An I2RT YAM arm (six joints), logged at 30 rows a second.
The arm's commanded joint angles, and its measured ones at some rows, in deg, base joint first. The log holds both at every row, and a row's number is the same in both.
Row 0, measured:
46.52 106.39 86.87 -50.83 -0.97 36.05
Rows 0 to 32, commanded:
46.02 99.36 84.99 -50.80 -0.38 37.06
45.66 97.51 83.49 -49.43 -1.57 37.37
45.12 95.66 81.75 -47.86 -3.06 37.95
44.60 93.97 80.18 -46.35 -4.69 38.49
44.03 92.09 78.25 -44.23 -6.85 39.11
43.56 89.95 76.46 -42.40 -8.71 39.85
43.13 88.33 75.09 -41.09 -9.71 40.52
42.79 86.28 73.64 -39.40 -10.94 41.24
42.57 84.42 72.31 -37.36 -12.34 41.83
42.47 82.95 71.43 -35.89 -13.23 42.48
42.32 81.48 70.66 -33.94 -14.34 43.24
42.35 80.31 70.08 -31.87 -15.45 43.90
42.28 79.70 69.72 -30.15 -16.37 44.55
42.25 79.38 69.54 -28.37 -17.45 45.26
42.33 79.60 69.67 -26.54 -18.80 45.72
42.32 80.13 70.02 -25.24 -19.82 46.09
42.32 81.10 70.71 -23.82 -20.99 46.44
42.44 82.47 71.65 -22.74 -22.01 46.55
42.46 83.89 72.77 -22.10 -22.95 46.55
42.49 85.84 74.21 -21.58 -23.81 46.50
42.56 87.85 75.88 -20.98 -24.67 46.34
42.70 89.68 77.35 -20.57 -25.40 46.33
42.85 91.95 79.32 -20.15 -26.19 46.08
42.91 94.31 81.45 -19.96 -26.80 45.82
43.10 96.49 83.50 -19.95 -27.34 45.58
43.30 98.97 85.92 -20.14 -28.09 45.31
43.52 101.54 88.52 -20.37 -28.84 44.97
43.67 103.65 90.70 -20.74 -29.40 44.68
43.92 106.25 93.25 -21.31 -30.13 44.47
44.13 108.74 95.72 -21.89 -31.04 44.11
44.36 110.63 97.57 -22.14 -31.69 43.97
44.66 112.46 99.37 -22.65 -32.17 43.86
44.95 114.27 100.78 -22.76 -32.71 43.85
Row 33, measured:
44.10 111.13 97.08 -21.78 -29.43 45.01
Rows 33 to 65, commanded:
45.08 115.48 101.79 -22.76 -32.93 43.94
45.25 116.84 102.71 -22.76 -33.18 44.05
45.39 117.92 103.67 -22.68 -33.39 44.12
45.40 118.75 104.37 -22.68 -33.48 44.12
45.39 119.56 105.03 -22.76 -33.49 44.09
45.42 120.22 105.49 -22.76 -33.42 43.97
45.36 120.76 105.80 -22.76 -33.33 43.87
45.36 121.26 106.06 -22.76 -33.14 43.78
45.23 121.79 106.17 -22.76 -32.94 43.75
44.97 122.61 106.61 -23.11 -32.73 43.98
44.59 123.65 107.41 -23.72 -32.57 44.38
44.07 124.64 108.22 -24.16 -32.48 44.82
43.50 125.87 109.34 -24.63 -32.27 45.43
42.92 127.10 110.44 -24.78 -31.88 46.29
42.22 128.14 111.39 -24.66 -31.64 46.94
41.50 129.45 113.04 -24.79 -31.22 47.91
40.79 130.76 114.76 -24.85 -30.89 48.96
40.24 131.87 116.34 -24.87 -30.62 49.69
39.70 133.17 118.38 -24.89 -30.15 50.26
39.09 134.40 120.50 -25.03 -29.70 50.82
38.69 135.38 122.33 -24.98 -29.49 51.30
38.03 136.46 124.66 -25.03 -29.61 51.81
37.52 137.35 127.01 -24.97 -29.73 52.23
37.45 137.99 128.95 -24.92 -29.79 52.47
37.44 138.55 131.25 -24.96 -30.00 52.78
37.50 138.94 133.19 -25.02 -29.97 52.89
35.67 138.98 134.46 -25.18 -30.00 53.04
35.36 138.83 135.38 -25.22 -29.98 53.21
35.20 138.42 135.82 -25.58 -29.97 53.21
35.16 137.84 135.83 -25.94 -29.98 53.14
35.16 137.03 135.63 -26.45 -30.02 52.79
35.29 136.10 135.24 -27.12 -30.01 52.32
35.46 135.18 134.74 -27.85 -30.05 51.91
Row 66, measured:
35.09 138.54 134.58 -25.19 -30.39 52.14
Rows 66 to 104, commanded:
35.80 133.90 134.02 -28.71 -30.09 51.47
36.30 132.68 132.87 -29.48 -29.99 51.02
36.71 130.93 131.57 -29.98 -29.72 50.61
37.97 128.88 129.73 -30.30 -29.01 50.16
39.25 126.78 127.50 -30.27 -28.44 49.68
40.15 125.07 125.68 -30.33 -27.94 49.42
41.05 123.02 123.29 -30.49 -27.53 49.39
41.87 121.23 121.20 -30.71 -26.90 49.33
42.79 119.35 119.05 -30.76 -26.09 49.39
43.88 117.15 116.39 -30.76 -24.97 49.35
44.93 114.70 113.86 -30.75 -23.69 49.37
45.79 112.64 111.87 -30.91 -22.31 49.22
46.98 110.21 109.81 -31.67 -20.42 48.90
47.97 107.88 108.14 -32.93 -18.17 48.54
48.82 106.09 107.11 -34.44 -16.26 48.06
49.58 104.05 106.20 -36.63 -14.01 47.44
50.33 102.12 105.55 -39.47 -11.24 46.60
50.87 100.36 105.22 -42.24 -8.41 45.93
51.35 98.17 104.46 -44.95 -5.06 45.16
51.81 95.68 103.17 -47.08 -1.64 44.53
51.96 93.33 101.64 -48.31 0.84 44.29
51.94 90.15 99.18 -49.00 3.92 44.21
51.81 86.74 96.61 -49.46 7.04 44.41
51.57 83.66 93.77 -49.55 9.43 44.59
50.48 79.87 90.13 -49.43 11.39 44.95
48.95 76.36 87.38 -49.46 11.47 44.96
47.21 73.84 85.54 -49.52 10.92 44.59
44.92 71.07 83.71 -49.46 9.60 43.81
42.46 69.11 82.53 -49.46 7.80 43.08
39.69 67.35 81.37 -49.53 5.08 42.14
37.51 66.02 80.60 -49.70 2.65 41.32
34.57 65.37 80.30 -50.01 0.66 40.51
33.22 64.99 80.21 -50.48 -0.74 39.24
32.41 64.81 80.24 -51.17 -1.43 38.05
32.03 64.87 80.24 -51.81 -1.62 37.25
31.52 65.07 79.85 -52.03 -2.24 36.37
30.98 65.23 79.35 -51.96 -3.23 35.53
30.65 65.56 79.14 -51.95 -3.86 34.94
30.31 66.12 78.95 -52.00 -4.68 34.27
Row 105, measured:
31.14 64.77 80.40 -49.98 -0.99 38.35
